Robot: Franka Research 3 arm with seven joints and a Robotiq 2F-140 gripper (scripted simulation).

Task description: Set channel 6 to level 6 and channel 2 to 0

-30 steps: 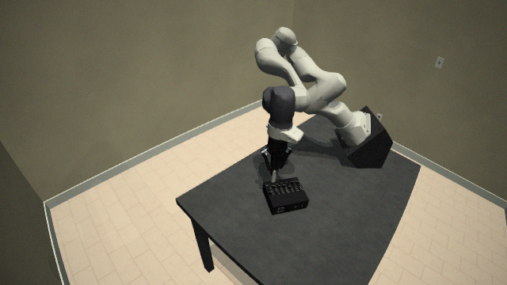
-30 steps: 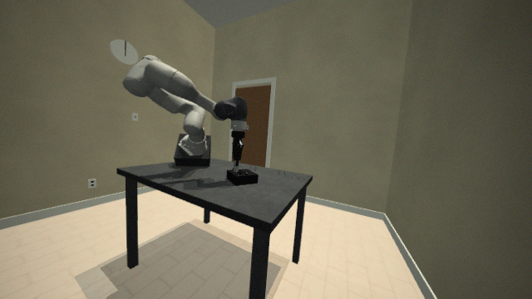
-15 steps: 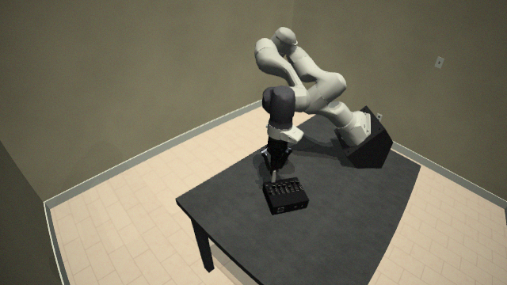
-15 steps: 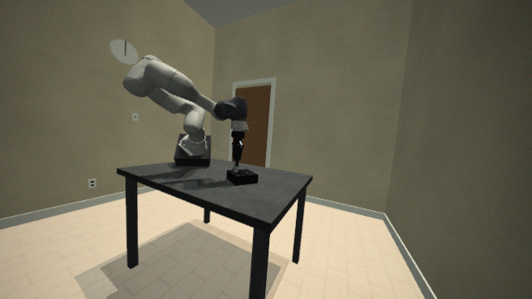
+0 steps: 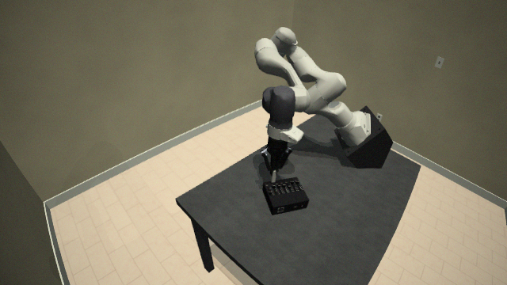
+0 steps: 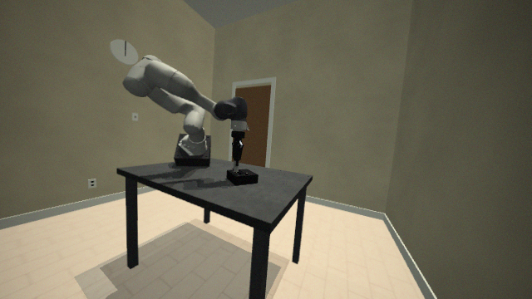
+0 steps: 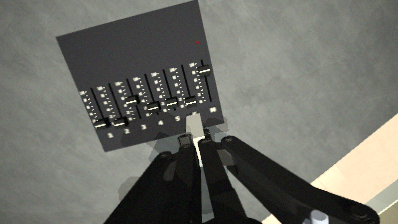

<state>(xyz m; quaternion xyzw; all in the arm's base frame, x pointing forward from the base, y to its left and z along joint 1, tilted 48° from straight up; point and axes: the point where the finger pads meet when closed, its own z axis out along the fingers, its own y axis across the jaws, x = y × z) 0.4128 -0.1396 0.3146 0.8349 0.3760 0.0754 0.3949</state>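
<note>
Right now my hand is 2 cm short of the channel 6 cap, 2 cm to the right of it and 4 cm above it. Round my hand: channel 1 cap (5 cm behind, 10 cm to the left, 4 cm below); channel 2 cap (4 cm behind, 8 cm to the left, 4 cm below).
</note>
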